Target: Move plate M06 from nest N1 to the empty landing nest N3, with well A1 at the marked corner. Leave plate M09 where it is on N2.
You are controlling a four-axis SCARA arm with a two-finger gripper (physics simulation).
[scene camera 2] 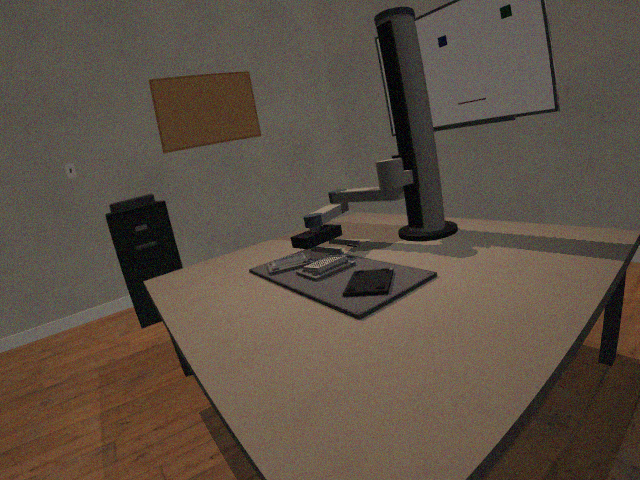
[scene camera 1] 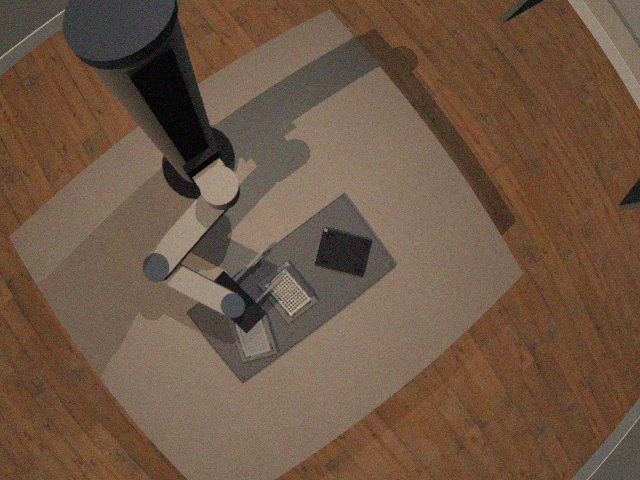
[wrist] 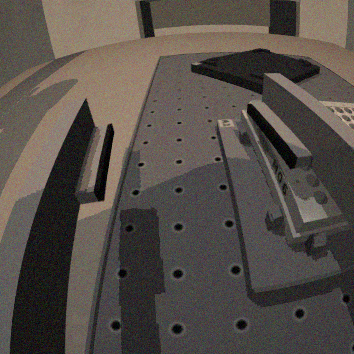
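Observation:
White 96-well plate M06 (scene camera 1: 290, 293) (scene camera 2: 326, 264) (wrist: 277, 172) sits in a grey nest (wrist: 280, 270), whose A1 tag (wrist: 226, 123) shows. A paler plate, apparently M09 (scene camera 1: 255, 341) (scene camera 2: 289, 263), sits in another grey nest beside it. The black nest (scene camera 1: 343, 252) (scene camera 2: 369, 282) (wrist: 255, 67), on the other side of M06, looks empty and has a light mark (scene camera 1: 325, 230) at one corner. My gripper (scene camera 1: 271, 266) (wrist: 179, 99) is open, its fingers apart with nothing between them. In the wrist view the right finger overlaps M06's labelled side and hides part of the plate; contact cannot be told.
The nests stand on a grey perforated board (scene camera 1: 330, 294) (scene camera 2: 320, 289) (wrist: 200, 250) on the beige table (scene camera 1: 361, 351) (scene camera 2: 361, 387). The arm's column (scene camera 1: 180, 103) (scene camera 2: 423, 129) rises behind the board. A dark cabinet (scene camera 2: 147, 258) stands beyond the table.

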